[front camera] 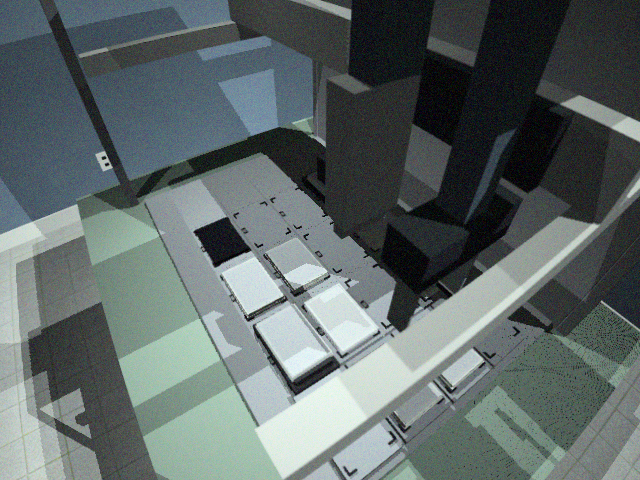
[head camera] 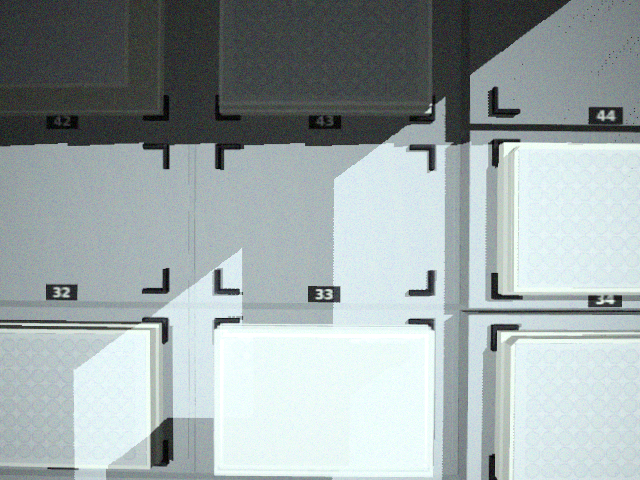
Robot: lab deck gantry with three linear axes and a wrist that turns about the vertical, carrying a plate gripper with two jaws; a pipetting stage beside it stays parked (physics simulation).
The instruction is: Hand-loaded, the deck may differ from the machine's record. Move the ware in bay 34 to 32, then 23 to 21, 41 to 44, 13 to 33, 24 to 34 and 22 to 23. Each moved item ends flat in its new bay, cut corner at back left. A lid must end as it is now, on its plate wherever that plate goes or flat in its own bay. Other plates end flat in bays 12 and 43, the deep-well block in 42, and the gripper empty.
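Frame: origin at the robot's base, x right, y ahead, z up, level; centimetres.
Where they show: gripper, fingertip midpoint: point(front camera: 422, 308); robot's base at its link origin: point(front camera: 195, 232).
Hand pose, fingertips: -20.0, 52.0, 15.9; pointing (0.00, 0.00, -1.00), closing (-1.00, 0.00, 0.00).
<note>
Each offset is from my fingertips to the top centre of the thing, as dx, dy, dz. "spot": to the spot under its first point.
The gripper point(front camera: 432, 305) looks open, with no ware between its jaws, above the deck's right part; its far jaw is hard to see. Plates lie in bay 34 {spot: -5.3, +8.3, -13.1} point(front camera: 461, 367) point(head camera: 578, 217), bay 24 {spot: +5.3, +8.6, -13.0} point(front camera: 418, 405) point(head camera: 573, 413), bay 22 {spot: +5.3, -28.4, -14.5} point(front camera: 296, 264) point(head camera: 77, 397) and bay 23 {spot: +5.1, -12.4, -14.5} point(front camera: 341, 317) point(head camera: 324, 400); the last has a smooth, lid-like top. The bay 13 ware {+15.6, -12.9, -12.3} point(front camera: 294, 343) has a white top over a dark base. Bays 32, 33 and 21 hold no ware. Bay 41 is mostly hidden. The deep-well block {-16.4, -29.2, -11.8} point(head camera: 62, 46) is in bay 42, a plate {-16.4, -12.8, -14.5} point(head camera: 325, 56) in 43.
A black item {+15.7, -45.6, -15.2} point(front camera: 222, 241) lies in bay 11 and a white plate {+15.7, -29.2, -14.5} point(front camera: 252, 286) in bay 12. The parked pipetting stage point(front camera: 367, 155) stands left of the gripper and hides part of the back row. A pale frame rail point(front camera: 330, 403) crosses in front of the deck.
</note>
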